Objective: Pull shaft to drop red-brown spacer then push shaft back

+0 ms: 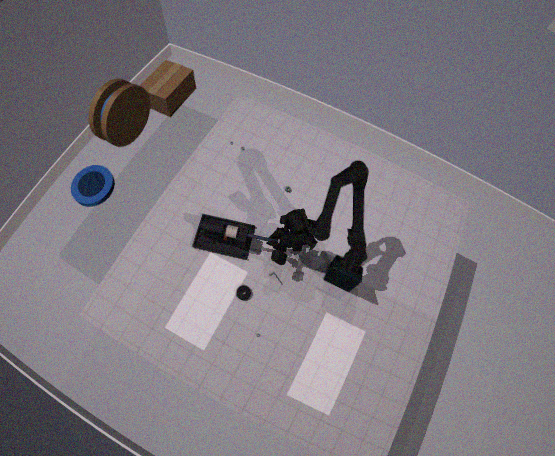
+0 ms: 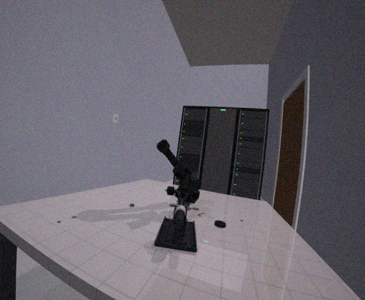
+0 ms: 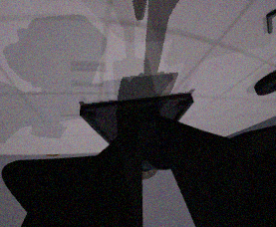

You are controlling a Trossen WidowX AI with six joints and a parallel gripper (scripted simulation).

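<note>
Right now the grey shaft is 6 cm ahead of my gripper tip, 2 cm to the left of it and 2 cm above it. The rest, counted from my gripper tip: dark fixture plate (18 cm ahead, 5 cm to the left, 1 cm below); red-brown spacer (16 cm ahead, 4 cm to the left, 3 cm below); bent key (9 cm behind, 10 cm to the left, 5 cm below).
</note>
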